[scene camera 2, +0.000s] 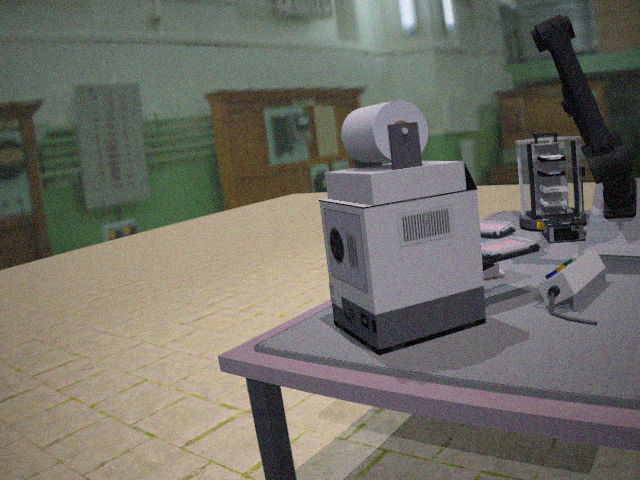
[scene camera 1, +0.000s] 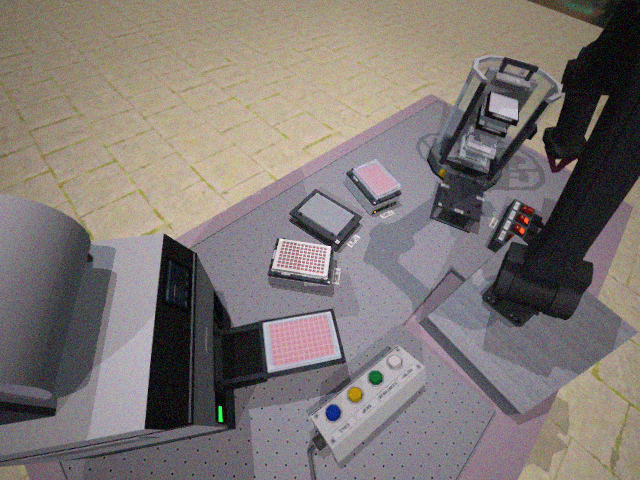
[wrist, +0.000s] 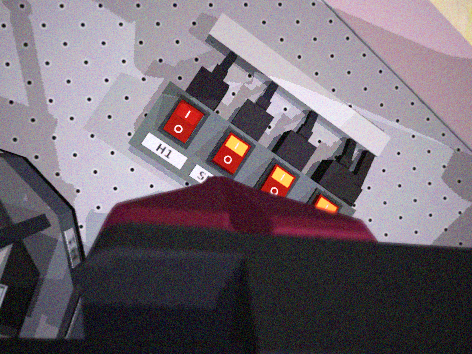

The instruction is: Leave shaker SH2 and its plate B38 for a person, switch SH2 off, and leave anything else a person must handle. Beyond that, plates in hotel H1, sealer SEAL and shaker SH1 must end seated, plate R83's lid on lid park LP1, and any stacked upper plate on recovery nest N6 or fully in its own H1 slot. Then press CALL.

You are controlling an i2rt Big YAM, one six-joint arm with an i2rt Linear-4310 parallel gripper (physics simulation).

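Seen in the pictures: gripper, fingertip midpoint: (scene camera 1: pixel 554 172) (wrist: pixel 216 191); arm's base at its link origin: (scene camera 2: pixel 620 199) (scene camera 1: pixel 520 289).
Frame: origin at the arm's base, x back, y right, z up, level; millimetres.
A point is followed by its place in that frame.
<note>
My gripper (wrist: pixel 216 191) @[y 353, x -97, z 44 mm] is shut with nothing between its maroon fingers. It hangs just above a grey switch strip (wrist: pixel 213 123) @[y 379, x -59, z -124 mm] (scene camera 1: pixel 510 224) @[y 306, x -85, z -124 mm] at the table's right side. In the wrist view the strip has a row of red rocker switches. The one labelled H1 (wrist: pixel 182 121) @[y 399, x -78, z -114 mm] is unlit. The second (wrist: pixel 232 153) @[y 349, x -68, z -114 mm], third (wrist: pixel 277 180) @[y 303, x -57, z -115 mm] and fourth (wrist: pixel 326 204) @[y 254, x -42, z -116 mm] have lit yellow tops. My fingers hide their labels, apart from an "S" under the second.
The plate hotel (scene camera 1: pixel 458 207) (scene camera 2: pixel 530 181) stands behind the strip. A pink plate on a low base (scene camera 1: pixel 375 183) @[y 91, x -433, z -110 mm], a grey nest (scene camera 1: pixel 325 216) @[y -105, x -437, z -119 mm] and a well plate (scene camera 1: pixel 301 258) @[y -246, x -368, z -99 mm] lie mid-table. The sealer (scene camera 1: pixel 151 333) @[y -532, x -282, z 166 mm] (scene camera 2: pixel 413 257) @[y -687, x -271, z 4 mm] holds a pink plate (scene camera 1: pixel 301 340) @[y -378, x -214, z -38 mm] on its drawer. A button box (scene camera 1: pixel 366 405) @[y -354, x -63, z -88 mm] sits in front.
</note>
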